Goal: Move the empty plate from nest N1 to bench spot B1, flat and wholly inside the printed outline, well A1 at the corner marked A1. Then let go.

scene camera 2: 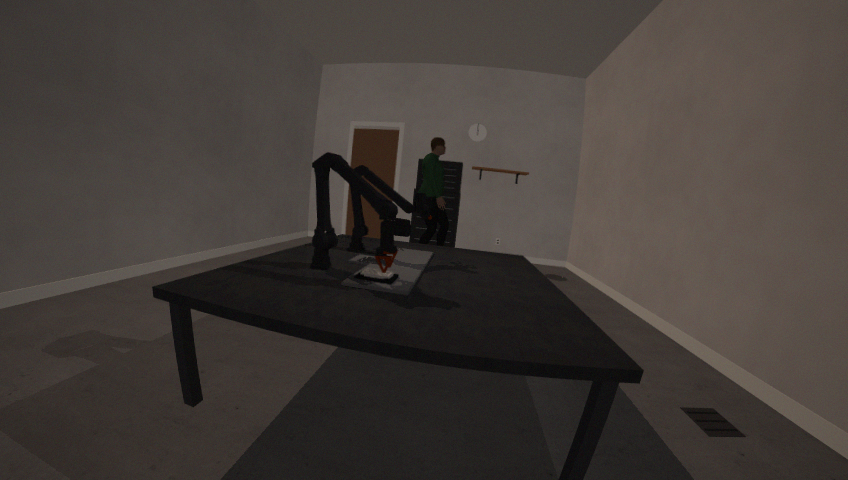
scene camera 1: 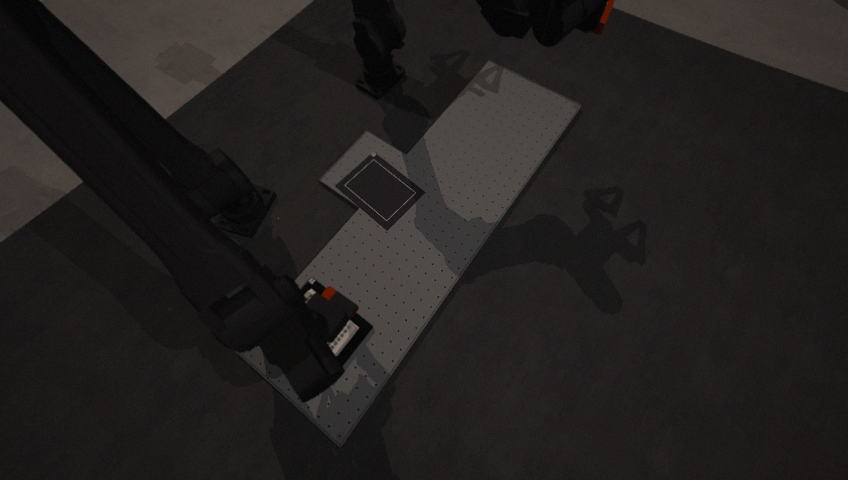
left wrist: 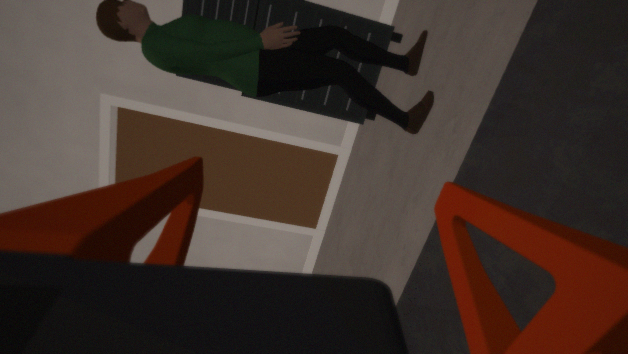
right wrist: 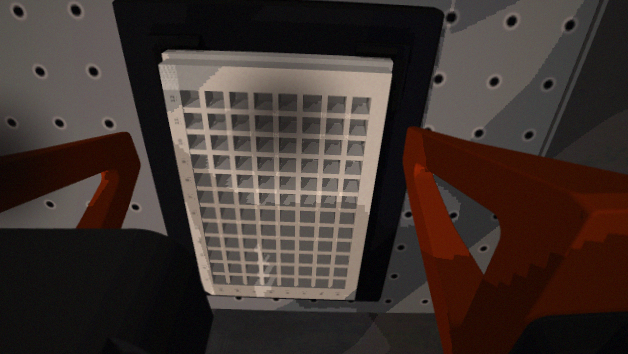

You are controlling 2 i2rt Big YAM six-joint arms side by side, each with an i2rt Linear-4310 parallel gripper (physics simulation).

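Frame: origin at the left arm's base, x ahead, y left, z up, level; millimetres.
Seen in the pictures: left gripper, between the fingertips: (scene camera 2: pixel 429 208) (left wrist: pixel 326 183); right gripper, between the fingertips: (scene camera 2: pixel 386 269) (scene camera 1: pixel 331 336) (right wrist: pixel 268 145); left arm's base, origin of its link: (scene camera 2: pixel 356 250) (scene camera 1: pixel 380 79); right arm's base, origin of its link: (scene camera 2: pixel 320 266) (scene camera 1: pixel 248 210).
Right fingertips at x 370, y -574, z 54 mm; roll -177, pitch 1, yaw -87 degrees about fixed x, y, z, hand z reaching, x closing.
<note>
Offsets run from my right fingertips to a thing's top centre. "pt": to the spot under its first point. Level surfaces: height alone.
The white plate @(dx -39, dy -1, dz -15 mm) (scene camera 1: pixel 343 339) (scene camera 2: pixel 374 273) (right wrist: pixel 273 187) sits in the black nest N1 @(dx -39, dy -1, dz -23 mm) (right wrist: pixel 280 25) (scene camera 1: pixel 363 334); its wells look empty. My right gripper (right wrist: pixel 268 145) (scene camera 2: pixel 385 266) is open over the plate, one orange finger past each long side, with nothing held; in scene camera 1 its arm hides part of the plate. Bench spot B1 @(pt dx -137, dy +307, dz -39 mm) (scene camera 1: pixel 383 190) is a dark pad with a thin pale printed outline @(pt dx -80, dy +298, dz -39 mm) (scene camera 1: pixel 400 206) and a small white marker @(pt dx -220, dy +369, dz -39 mm) (scene camera 1: pixel 373 154) at its upper corner. My left gripper (left wrist: pixel 326 183) is open and empty, raised away from the plate and facing the room.
The perforated grey board @(dz -41 mm) (scene camera 1: pixel 380 255) carries the nest and the pad, on a dark table @(dz -54 mm) (scene camera 2: pixel 476 309). The left arm's wrist (scene camera 1: pixel 547 20) hangs near the board's far end in scene camera 1. A person in green (scene camera 2: pixel 433 175) (left wrist: pixel 210 50) stands beyond the table.
</note>
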